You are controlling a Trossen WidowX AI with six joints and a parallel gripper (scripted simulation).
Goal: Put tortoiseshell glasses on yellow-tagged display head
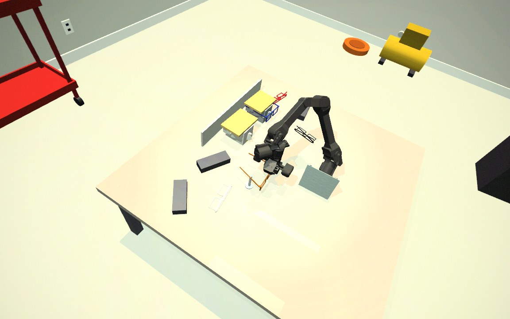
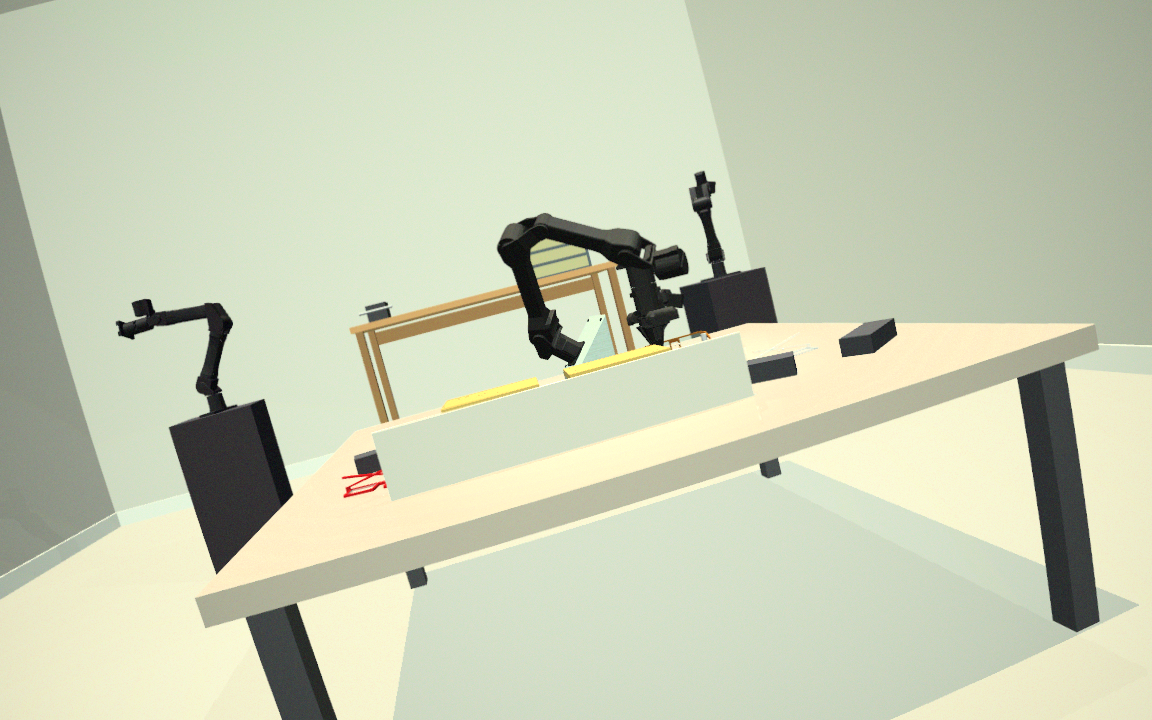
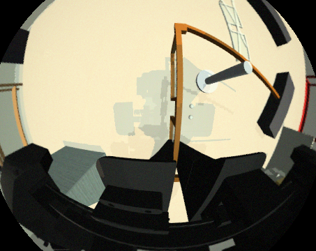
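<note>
The small white post is 8 cm to the left of my gripper tip, 7 cm ahead of it and 4 cm below it. Round my gripper tip: white backboard: 37 cm ahead, 32 cm to the right, 1 cm below.
</note>
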